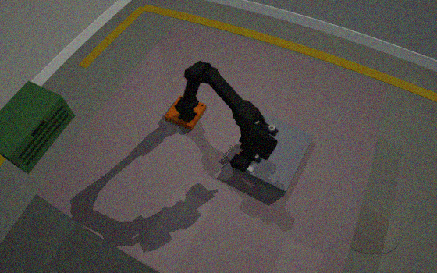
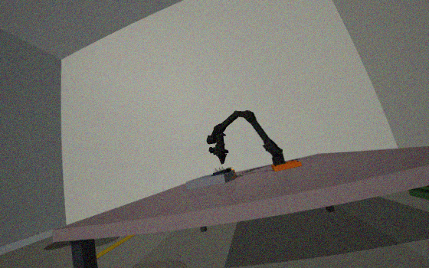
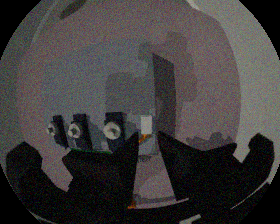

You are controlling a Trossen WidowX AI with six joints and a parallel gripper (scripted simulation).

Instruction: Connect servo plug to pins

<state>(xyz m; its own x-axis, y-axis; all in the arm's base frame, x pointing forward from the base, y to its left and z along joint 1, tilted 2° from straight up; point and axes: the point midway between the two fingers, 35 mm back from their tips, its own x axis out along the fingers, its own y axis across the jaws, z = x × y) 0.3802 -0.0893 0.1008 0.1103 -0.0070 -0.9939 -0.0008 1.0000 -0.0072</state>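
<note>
The red band lies 7 cm behind my gripper tip, 11 cm to the left of it and 3 cm below it. Round my gripper tip: grey printed holder (9 cm ahead, 13 cm to the left, 8 cm below).
</note>
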